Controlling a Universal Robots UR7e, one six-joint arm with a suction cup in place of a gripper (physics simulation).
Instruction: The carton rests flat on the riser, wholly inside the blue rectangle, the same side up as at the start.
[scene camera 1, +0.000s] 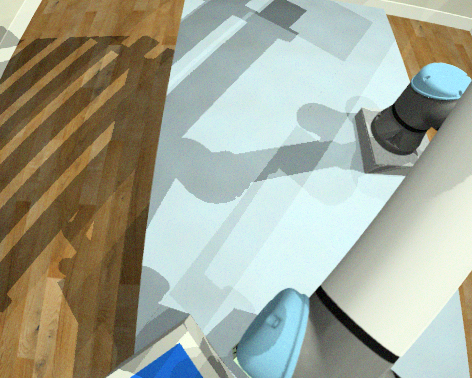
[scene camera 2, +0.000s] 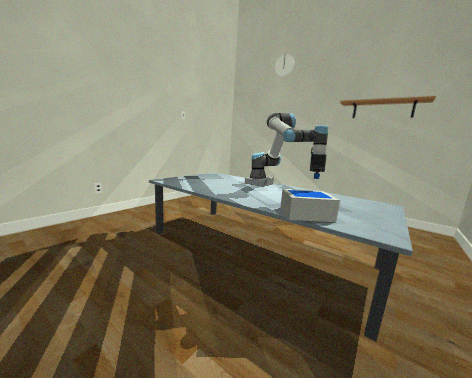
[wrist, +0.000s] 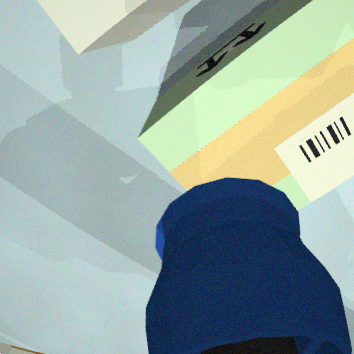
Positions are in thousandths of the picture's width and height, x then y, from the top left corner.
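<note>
There's a riser (scene camera 1: 393, 906) resting on the table, and you get the riser in scene camera 2 (scene camera 2: 649, 544) and in the wrist view (wrist: 242, 95) too. There's also a carton (wrist: 750, 298), but scene camera 2 misses the carton, hidden by the riser. The suction cup (wrist: 660, 753) holds nothing, and it hangs 16 cm from the middle of the carton, above it.
</note>
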